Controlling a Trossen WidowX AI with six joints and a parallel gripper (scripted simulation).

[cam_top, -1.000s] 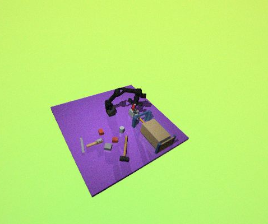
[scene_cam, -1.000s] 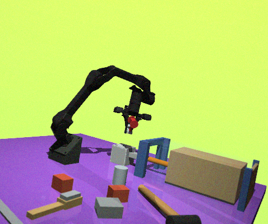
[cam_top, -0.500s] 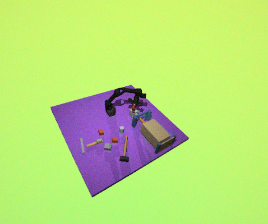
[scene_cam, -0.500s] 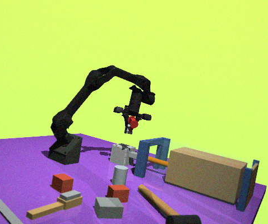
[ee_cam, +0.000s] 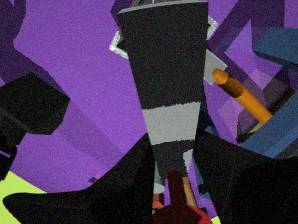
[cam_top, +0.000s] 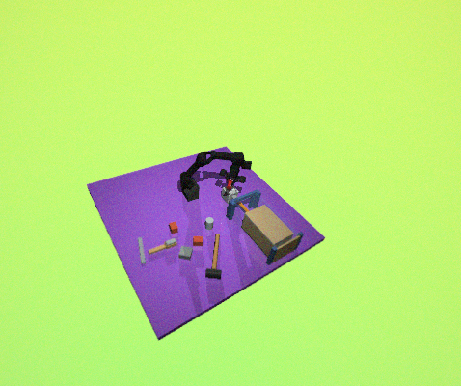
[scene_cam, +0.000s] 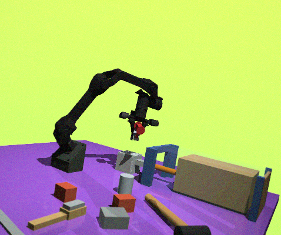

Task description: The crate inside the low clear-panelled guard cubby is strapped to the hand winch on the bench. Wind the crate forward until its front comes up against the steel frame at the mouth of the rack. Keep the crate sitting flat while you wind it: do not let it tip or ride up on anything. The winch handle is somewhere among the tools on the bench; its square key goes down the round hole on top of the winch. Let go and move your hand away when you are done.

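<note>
My gripper tip is 20 mm below the winch handle. Round my gripper tip: red knob: 30 mm ahead, 30 mm to the right, 40 mm above; grey winch: 50 mm behind, 40 mm to the left, 150 mm below; grey block: 260 mm ahead, 490 mm to the right, 160 mm below.
</note>
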